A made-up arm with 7 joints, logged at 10 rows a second.
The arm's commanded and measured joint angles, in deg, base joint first. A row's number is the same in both.
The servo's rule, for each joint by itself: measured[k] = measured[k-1] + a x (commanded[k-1-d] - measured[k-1]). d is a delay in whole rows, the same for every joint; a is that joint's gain. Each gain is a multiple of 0.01, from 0.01 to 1. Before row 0 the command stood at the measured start. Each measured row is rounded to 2 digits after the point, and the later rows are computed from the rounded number. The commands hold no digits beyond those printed.
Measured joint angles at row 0:
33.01, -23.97, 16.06, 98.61, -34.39, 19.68, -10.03
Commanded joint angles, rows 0 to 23:
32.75, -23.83, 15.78, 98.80, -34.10, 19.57, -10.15
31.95, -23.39, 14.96, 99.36, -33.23, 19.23, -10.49
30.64, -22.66, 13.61, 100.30, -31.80, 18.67, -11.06
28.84, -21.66, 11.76, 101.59, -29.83, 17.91, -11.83
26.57, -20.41, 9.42, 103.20, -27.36, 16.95, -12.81
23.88, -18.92, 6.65, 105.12, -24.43, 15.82, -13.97
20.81, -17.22, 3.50, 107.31, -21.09, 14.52, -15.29
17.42, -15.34, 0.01, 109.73, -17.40, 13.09, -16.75
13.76, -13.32, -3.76, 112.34, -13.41, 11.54, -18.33
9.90, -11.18, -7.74, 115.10, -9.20, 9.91, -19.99
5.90, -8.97, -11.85, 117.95, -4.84, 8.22, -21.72
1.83, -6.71, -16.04, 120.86, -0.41, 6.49, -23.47
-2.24, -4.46, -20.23, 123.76, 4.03, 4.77, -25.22
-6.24, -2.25, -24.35, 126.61, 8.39, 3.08, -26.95
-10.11, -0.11, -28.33, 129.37, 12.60, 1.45, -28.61
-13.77, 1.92, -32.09, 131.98, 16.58, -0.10, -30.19
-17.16, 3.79, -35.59, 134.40, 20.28, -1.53, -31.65
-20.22, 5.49, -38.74, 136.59, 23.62, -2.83, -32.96
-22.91, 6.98, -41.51, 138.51, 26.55, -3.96, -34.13
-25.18, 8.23, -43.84, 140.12, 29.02, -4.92, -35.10
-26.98, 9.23, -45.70, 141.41, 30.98, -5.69, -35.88
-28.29, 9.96, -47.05, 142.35, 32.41, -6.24, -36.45
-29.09, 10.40, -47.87, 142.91, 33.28, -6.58, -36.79
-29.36, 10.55, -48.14, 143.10, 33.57, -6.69, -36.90
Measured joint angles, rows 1 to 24:
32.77, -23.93, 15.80, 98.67, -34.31, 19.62, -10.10
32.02, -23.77, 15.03, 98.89, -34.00, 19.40, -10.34
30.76, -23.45, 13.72, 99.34, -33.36, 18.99, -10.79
29.01, -22.93, 11.92, 100.06, -32.34, 18.39, -11.43
26.79, -22.20, 9.62, 101.06, -30.90, 17.58, -12.29
24.14, -21.25, 6.89, 102.36, -29.02, 16.59, -13.33
21.11, -20.08, 3.77, 103.94, -26.72, 15.43, -14.55
17.75, -18.71, 0.31, 105.79, -24.02, 14.12, -15.91
14.12, -17.15, -3.43, 107.89, -20.94, 12.68, -17.41
10.28, -15.42, -7.40, 110.20, -17.54, 11.13, -19.01
6.29, -13.55, -11.49, 112.68, -13.86, 9.50, -20.69
2.23, -11.57, -15.68, 115.30, -9.96, 7.81, -22.41
-1.84, -9.51, -19.87, 118.01, -5.90, 6.11, -24.15
-5.84, -7.40, -23.99, 120.76, -1.76, 4.41, -25.89
-9.73, -5.29, -27.98, 123.52, 2.40, 2.75, -27.58
-13.41, -3.20, -31.76, 126.23, 6.51, 1.15, -29.20
-16.82, -1.17, -35.28, 128.84, 10.50, -0.35, -30.72
-19.91, 0.76, -38.46, 131.32, 14.30, -1.74, -32.11
-22.64, 2.56, -41.27, 133.62, 17.85, -2.98, -33.36
-24.95, 4.20, -43.63, 135.70, 21.09, -4.07, -34.44
-26.80, 5.66, -45.53, 137.53, 23.96, -4.98, -35.33
-28.16, 6.91, -46.93, 139.07, 26.41, -5.69, -36.02
-29.01, 7.92, -47.79, 140.30, 28.40, -6.19, -36.50
-29.33, 8.68, -48.11, 141.20, 29.90, -6.47, -36.75
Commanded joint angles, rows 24 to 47:
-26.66, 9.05, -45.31, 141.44, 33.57, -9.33, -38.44
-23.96, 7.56, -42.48, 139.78, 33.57, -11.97, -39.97
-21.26, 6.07, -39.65, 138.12, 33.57, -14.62, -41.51
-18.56, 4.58, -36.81, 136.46, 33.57, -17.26, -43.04
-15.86, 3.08, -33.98, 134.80, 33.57, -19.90, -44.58
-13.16, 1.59, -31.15, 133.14, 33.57, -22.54, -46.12
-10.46, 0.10, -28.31, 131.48, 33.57, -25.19, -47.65
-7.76, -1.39, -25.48, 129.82, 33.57, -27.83, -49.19
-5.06, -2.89, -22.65, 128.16, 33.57, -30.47, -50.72
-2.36, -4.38, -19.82, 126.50, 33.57, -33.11, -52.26
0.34, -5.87, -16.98, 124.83, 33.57, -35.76, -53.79
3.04, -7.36, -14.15, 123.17, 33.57, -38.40, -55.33
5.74, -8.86, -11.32, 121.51, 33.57, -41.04, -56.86
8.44, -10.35, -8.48, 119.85, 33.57, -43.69, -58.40
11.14, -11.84, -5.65, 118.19, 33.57, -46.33, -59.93
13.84, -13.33, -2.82, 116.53, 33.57, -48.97, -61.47
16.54, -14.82, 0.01, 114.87, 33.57, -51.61, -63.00
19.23, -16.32, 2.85, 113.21, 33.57, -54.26, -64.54
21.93, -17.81, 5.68, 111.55, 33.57, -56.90, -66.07
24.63, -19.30, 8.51, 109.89, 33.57, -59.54, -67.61
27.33, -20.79, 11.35, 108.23, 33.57, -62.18, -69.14
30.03, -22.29, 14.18, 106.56, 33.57, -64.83, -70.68
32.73, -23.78, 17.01, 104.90, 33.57, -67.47, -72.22
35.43, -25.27, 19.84, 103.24, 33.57, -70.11, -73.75
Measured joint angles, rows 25 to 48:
-26.90, 8.79, -45.53, 141.28, 30.96, -8.07, -37.80
-24.22, 8.43, -42.72, 140.80, 31.72, -10.25, -39.15
-21.53, 7.75, -39.90, 139.94, 32.26, -12.70, -40.61
-18.83, 6.83, -37.06, 138.83, 32.64, -15.25, -42.12
-16.13, 5.74, -34.23, 137.54, 32.91, -17.85, -43.65
-13.43, 4.54, -31.40, 136.13, 33.10, -20.48, -45.18
-10.73, 3.25, -28.56, 134.64, 33.24, -23.12, -46.71
-8.03, 1.90, -25.73, 133.10, 33.34, -25.76, -48.25
-5.33, 0.51, -22.90, 131.52, 33.41, -28.40, -49.78
-2.63, -0.91, -20.07, 129.91, 33.46, -31.04, -51.32
0.07, -2.35, -17.23, 128.28, 33.49, -33.68, -52.85
2.77, -3.80, -14.40, 126.64, 33.51, -36.32, -54.39
5.47, -5.27, -11.57, 125.00, 33.53, -38.96, -55.92
8.17, -6.74, -8.73, 123.35, 33.54, -41.61, -57.46
10.87, -8.22, -5.90, 121.70, 33.55, -44.25, -58.99
13.57, -9.70, -3.07, 120.05, 33.56, -46.89, -60.53
16.27, -11.18, -0.24, 118.39, 33.56, -49.53, -62.06
18.96, -12.67, 2.60, 116.73, 33.56, -52.18, -63.60
21.66, -14.16, 5.43, 115.07, 33.56, -54.82, -65.13
24.36, -15.65, 8.26, 113.41, 33.56, -57.46, -66.67
27.06, -17.14, 11.10, 111.75, 33.56, -60.10, -68.20
29.76, -18.63, 13.93, 110.09, 33.56, -62.75, -69.74
32.46, -20.12, 16.76, 108.43, 33.56, -65.39, -71.28
35.16, -21.61, 19.59, 106.77, 33.56, -68.03, -72.81

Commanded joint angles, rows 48 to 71:
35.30, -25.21, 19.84, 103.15, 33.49, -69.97, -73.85
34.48, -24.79, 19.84, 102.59, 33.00, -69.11, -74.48
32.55, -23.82, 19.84, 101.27, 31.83, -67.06, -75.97
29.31, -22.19, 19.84, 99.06, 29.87, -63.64, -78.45
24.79, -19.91, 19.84, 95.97, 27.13, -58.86, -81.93
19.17, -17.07, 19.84, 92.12, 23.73, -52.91, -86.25
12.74, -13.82, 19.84, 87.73, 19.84, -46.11, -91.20
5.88, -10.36, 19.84, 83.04, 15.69, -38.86, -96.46
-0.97, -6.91, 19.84, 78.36, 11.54, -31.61, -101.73
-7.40, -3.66, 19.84, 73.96, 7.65, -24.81, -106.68
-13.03, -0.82, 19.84, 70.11, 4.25, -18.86, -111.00
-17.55, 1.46, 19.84, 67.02, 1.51, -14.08, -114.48
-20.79, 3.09, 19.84, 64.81, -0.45, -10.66, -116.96
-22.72, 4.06, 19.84, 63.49, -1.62, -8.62, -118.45
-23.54, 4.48, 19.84, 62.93, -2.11, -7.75, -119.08
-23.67, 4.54, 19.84, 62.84, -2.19, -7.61, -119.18
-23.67, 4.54, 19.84, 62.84, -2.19, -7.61, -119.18
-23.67, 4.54, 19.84, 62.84, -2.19, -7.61, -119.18
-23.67, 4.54, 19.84, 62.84, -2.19, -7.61, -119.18
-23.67, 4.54, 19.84, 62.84, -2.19, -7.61, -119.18
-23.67, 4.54, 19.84, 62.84, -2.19, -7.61, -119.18
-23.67, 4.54, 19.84, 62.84, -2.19, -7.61, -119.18
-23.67, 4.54, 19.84, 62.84, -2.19, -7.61, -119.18
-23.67, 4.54, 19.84, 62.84, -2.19, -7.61, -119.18
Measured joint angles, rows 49 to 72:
35.29, -22.65, 19.82, 105.61, 33.54, -69.12, -73.45
34.55, -23.27, 19.84, 104.64, 33.38, -69.11, -74.09
32.73, -23.43, 19.84, 103.56, 32.93, -67.96, -75.26
29.62, -23.07, 19.84, 102.12, 32.04, -65.54, -77.24
25.22, -22.15, 19.84, 100.15, 30.62, -61.80, -80.15
19.71, -20.68, 19.84, 97.58, 28.62, -56.82, -83.93
13.37, -18.69, 19.84, 94.43, 26.07, -50.82, -88.44
6.55, -16.27, 19.84, 90.79, 23.06, -44.12, -93.41
-0.29, -13.56, 19.84, 86.81, 19.72, -37.11, -98.57
-6.76, -10.69, 19.84, 82.70, 16.22, -30.22, -103.60
-12.47, -7.83, 19.84, 78.67, 12.75, -23.86, -108.19
-17.09, -5.14, 19.84, 74.94, 9.49, -18.38, -112.09
-20.46, -2.75, 19.84, 71.70, 6.61, -14.06, -115.11
-22.52, -0.78, 19.84, 69.07, 4.22, -11.01, -117.18
-23.45, 0.75, 19.84, 67.11, 2.38, -9.18, -118.36
-23.65, 1.85, 19.84, 65.74, 1.05, -8.30, -118.87
-23.67, 2.63, 19.84, 64.81, 0.11, -7.91, -119.06
-23.67, 3.18, 19.84, 64.18, -0.56, -7.74, -119.13
-23.67, 3.57, 19.84, 63.75, -1.03, -7.67, -119.16
-23.67, 3.85, 19.84, 63.46, -1.37, -7.64, -119.17
-23.67, 4.05, 19.84, 63.26, -1.61, -7.62, -119.18
-23.67, 4.19, 19.84, 63.13, -1.78, -7.61, -119.18
-23.67, 4.29, 19.84, 63.04, -1.90, -7.61, -119.18
-23.67, 4.36, 19.84, 62.98, -1.98, -7.61, -119.18

